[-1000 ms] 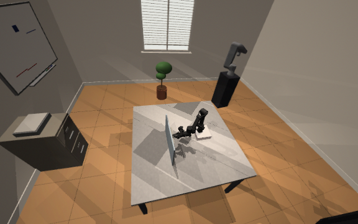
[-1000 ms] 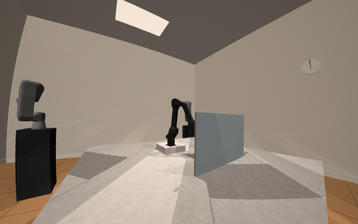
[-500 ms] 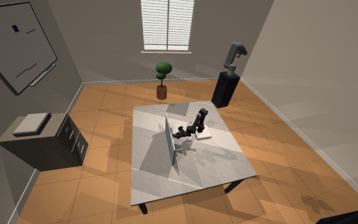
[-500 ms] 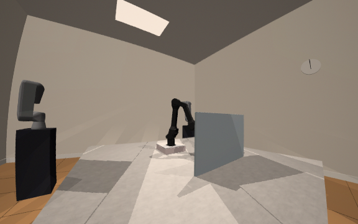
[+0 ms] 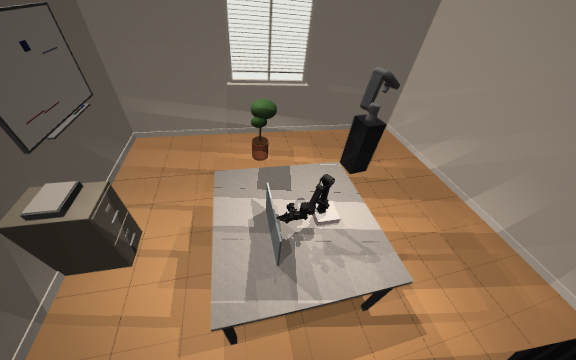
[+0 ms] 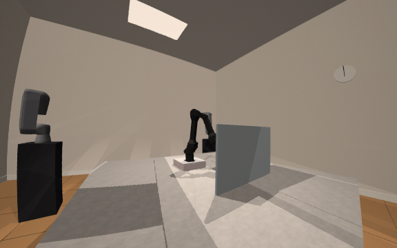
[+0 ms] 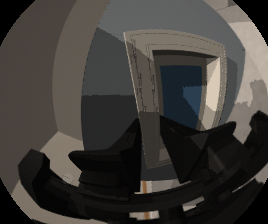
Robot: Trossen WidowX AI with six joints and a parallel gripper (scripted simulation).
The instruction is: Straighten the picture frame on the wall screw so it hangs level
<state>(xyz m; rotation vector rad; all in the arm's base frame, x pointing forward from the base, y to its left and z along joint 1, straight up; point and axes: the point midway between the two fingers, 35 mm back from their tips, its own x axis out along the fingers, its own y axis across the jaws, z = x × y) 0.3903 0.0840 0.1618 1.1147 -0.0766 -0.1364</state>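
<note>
Now: gripper tip 5 cm above the picture frame and 3 cm to the left of it. From my gripper tip the other things lie so: grey wall panel (6 cm below, 1 cm to the right, 1 cm ahead).
</note>
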